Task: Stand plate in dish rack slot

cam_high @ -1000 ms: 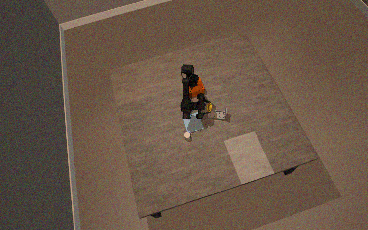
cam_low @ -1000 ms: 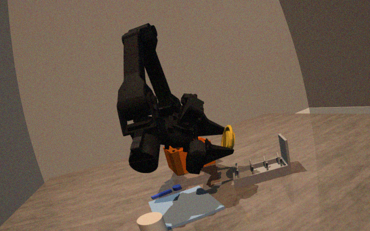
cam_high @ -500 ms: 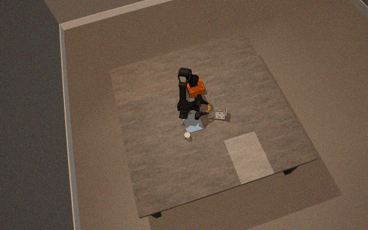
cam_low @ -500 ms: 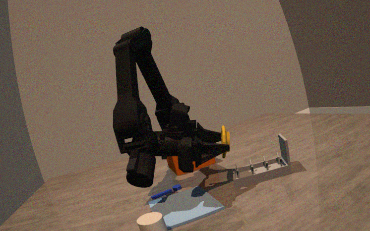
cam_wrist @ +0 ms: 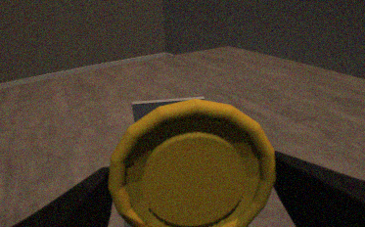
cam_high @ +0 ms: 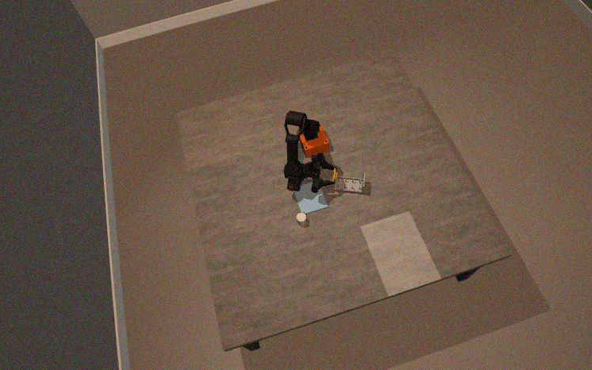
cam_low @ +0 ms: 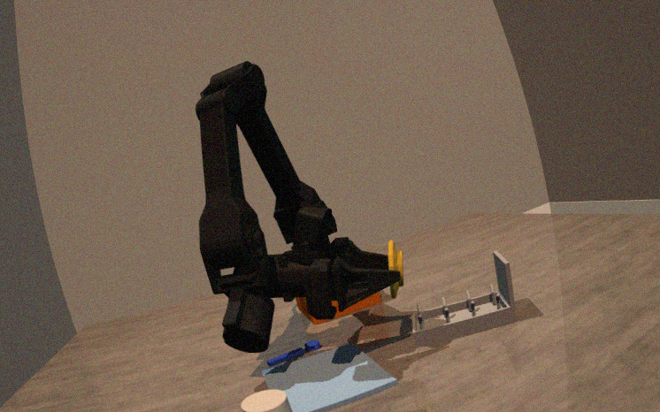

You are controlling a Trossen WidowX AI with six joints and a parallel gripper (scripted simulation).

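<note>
The grey dish rack lies 2 cm ahead of my gripper tip, 6 cm to the left of it and 8 cm below it. Also, from my gripper tip: blue spoon: 9 cm behind, 14 cm to the right, 10 cm below; then light blue mat: 2 cm ahead, 13 cm to the right, 10 cm below; then yellow plate: 1 cm to the right.
</note>
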